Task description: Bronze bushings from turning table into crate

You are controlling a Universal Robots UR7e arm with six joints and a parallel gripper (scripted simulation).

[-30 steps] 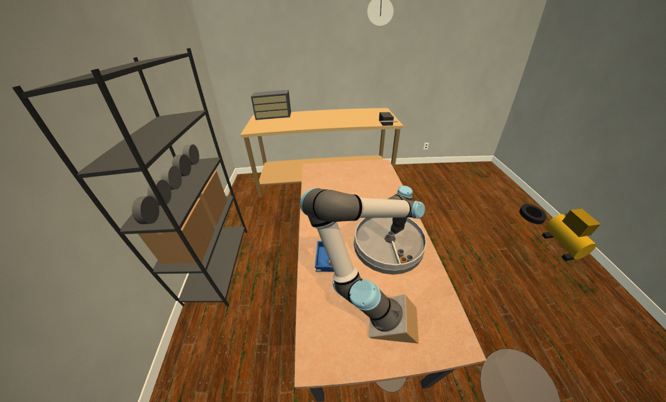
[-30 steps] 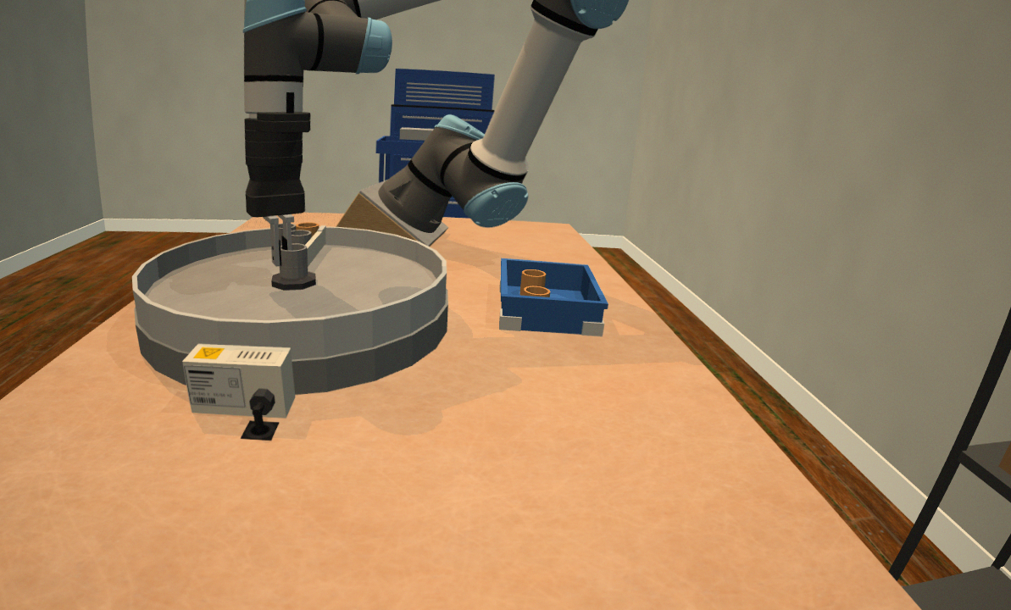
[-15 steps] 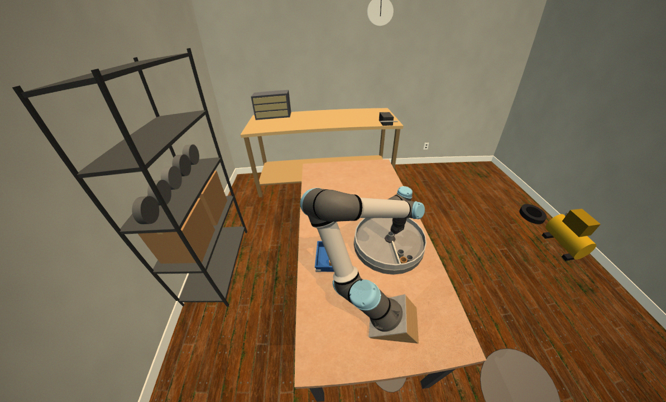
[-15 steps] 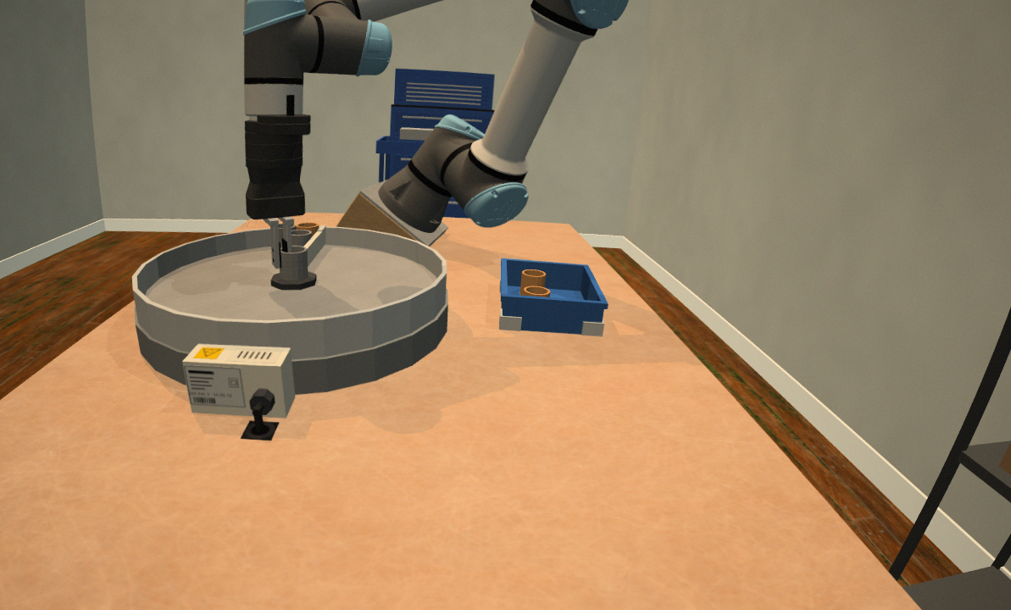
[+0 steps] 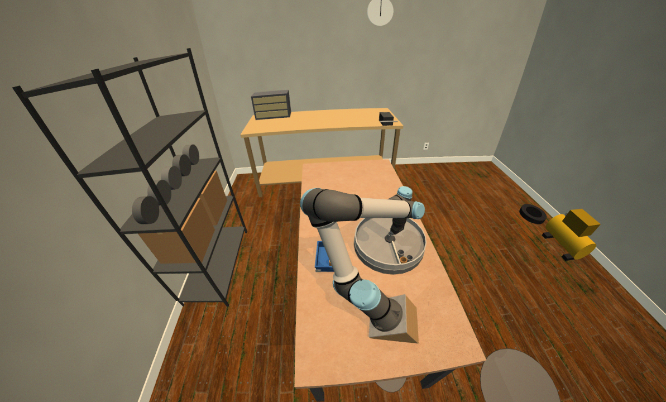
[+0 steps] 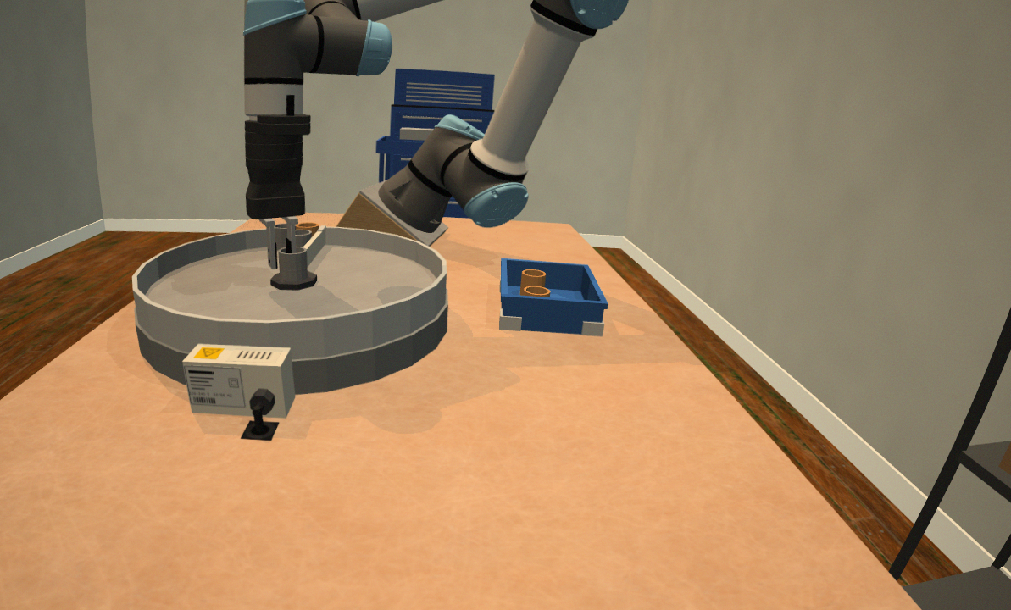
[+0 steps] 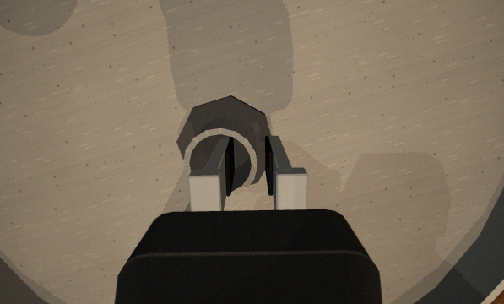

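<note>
Right now the turning table is 1 cm behind my hand, 1 cm to the left of it and 4 cm below it. The rest, counted from my hand: blue crate (3 cm behind, 39 cm to the left, 7 cm below).
</note>
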